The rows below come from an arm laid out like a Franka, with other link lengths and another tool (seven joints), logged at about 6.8 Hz.
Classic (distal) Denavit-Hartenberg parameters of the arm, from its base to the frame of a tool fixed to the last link. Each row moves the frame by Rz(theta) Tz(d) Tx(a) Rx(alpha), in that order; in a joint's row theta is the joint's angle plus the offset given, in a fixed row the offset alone. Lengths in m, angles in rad.
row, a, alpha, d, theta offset
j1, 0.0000, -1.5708, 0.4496, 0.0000
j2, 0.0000, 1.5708, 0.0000, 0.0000
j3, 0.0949, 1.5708, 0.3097, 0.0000
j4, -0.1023, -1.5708, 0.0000, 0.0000
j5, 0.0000, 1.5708, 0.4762, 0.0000
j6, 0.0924, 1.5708, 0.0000, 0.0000
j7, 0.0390, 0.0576, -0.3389, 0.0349
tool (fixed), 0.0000, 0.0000, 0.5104, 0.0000
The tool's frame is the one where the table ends.
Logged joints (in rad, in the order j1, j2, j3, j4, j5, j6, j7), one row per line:
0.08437 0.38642 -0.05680 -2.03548 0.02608 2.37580 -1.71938
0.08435 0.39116 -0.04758 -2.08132 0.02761 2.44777 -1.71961
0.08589 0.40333 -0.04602 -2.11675 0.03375 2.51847 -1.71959
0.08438 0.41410 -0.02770 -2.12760 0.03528 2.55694 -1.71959
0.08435 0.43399 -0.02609 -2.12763 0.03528 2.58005 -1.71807
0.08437 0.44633 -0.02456 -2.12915 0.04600 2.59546 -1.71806
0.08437 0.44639 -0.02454 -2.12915 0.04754 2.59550 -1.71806
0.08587 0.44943 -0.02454 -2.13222 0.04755 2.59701 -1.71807
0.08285 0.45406 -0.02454 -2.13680 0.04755 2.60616 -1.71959
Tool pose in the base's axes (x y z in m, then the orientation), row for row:
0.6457 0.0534 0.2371 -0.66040 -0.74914 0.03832 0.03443
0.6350 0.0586 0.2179 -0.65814 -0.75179 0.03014 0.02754
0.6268 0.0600 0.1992 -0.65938 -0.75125 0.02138 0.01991
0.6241 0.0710 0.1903 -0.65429 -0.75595 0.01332 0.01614
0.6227 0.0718 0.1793 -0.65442 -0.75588 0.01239 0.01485
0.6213 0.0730 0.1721 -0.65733 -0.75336 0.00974 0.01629
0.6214 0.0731 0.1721 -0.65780 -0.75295 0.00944 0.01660
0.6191 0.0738 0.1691 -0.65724 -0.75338 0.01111 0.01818
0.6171 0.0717 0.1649 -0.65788 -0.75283 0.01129 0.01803
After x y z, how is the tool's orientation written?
As a quaternion, x y z w.
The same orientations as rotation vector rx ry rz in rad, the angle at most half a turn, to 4 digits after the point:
-2.0304 -2.3033 0.1178
-2.0321 -2.3213 0.0931
-2.0456 -2.3307 0.0663
-2.0347 -2.3508 0.0414
-2.0367 -2.3525 0.0386
-2.0439 -2.3425 0.0303
-2.0450 -2.3408 0.0293
-2.0412 -2.3398 0.0345
-2.0434 -2.3383 0.0351

